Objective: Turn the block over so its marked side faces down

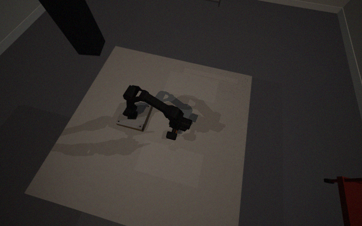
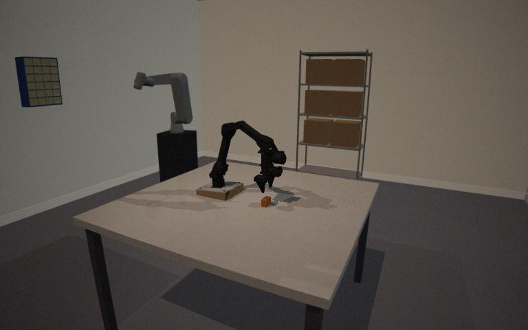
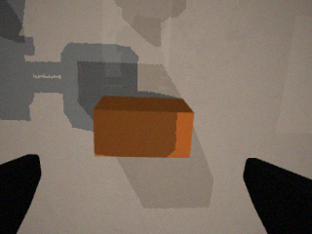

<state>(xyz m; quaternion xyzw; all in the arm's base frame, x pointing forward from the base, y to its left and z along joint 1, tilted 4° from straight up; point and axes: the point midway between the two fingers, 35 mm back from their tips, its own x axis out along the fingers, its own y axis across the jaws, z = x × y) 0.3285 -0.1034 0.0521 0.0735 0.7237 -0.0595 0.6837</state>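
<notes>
Now: the orange block 10 mm behind my gripper tip and 70 mm below it.
</notes>
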